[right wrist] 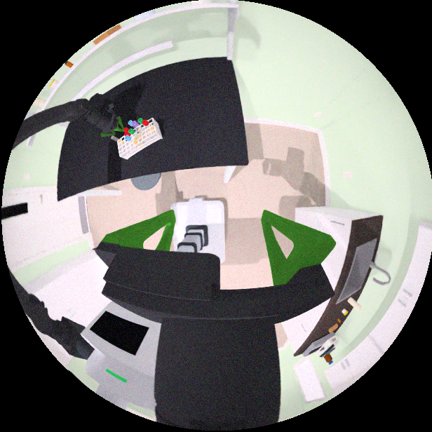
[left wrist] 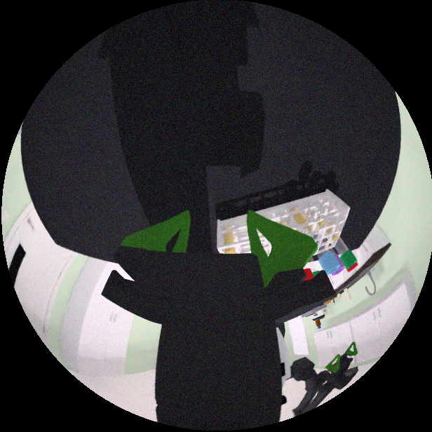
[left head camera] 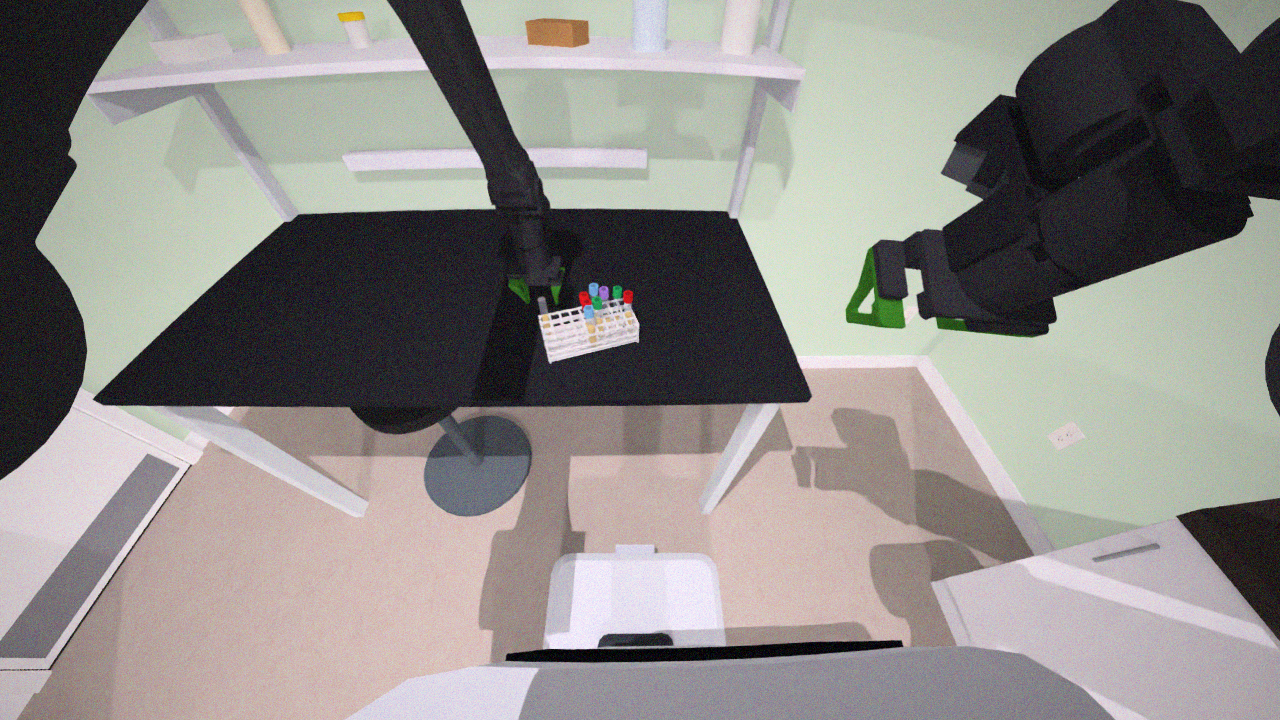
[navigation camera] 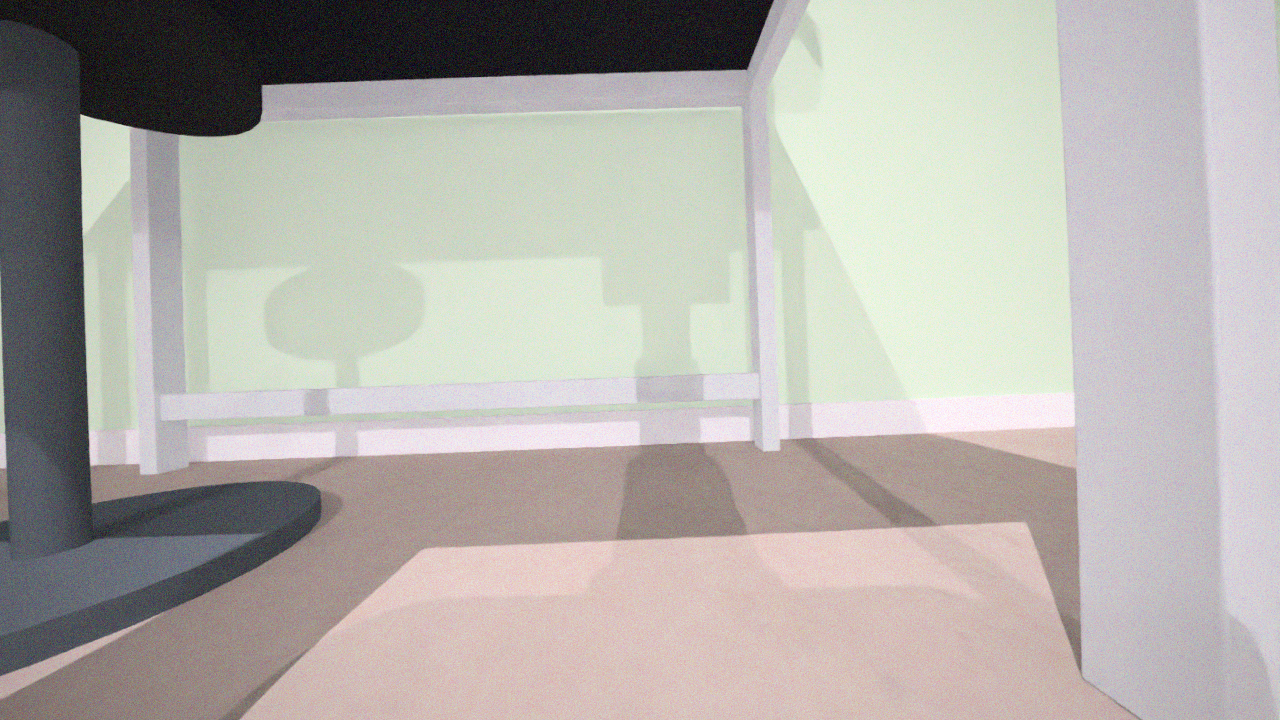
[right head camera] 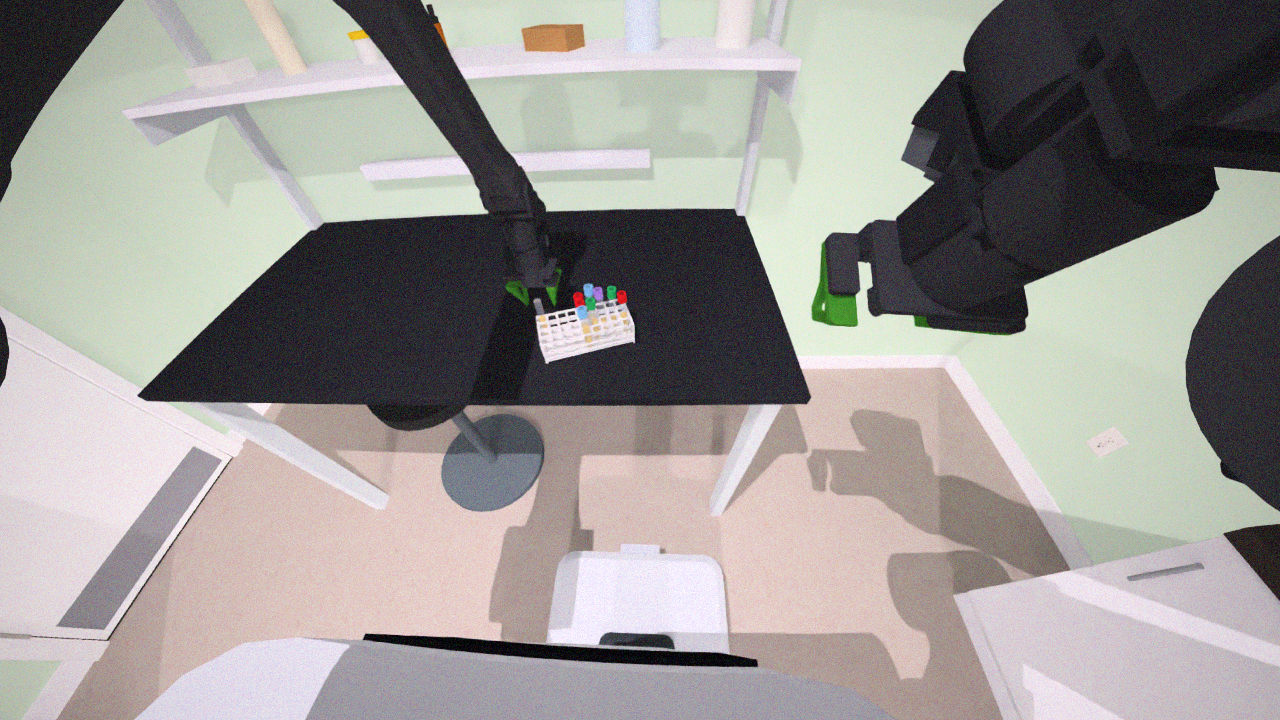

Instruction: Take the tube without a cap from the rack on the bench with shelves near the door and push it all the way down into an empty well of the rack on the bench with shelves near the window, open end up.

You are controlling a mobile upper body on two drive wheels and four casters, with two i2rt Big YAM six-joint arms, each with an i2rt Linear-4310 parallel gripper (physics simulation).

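The white rack (left head camera: 592,350) (right head camera: 588,347) (left wrist: 340,202) (right wrist: 142,152) stands on the black bench with shelves. The grey tube without a cap (left head camera: 542,305) (right head camera: 538,306) (right wrist: 114,138) sticks up at the rack's back left corner in the head views. My left gripper (left head camera: 538,289) (right head camera: 535,291) (left wrist: 218,214) (right wrist: 119,131) is open and empty, with its green fingers at either side just behind and above that tube. I cannot make the tube out in the left wrist view. My right gripper (left head camera: 905,324) (right head camera: 881,324) (right wrist: 218,214) is open and empty, held high, away from the bench.
Several capped tubes (left head camera: 597,303) (right head camera: 590,303) stand in the rack beside the bare one. A shelf (left head camera: 429,60) hangs above the black bench top (left head camera: 358,313). A stool base (left head camera: 477,467) (navigation camera: 161,573) is under the bench, and a white bin (left head camera: 633,595) stands in front.
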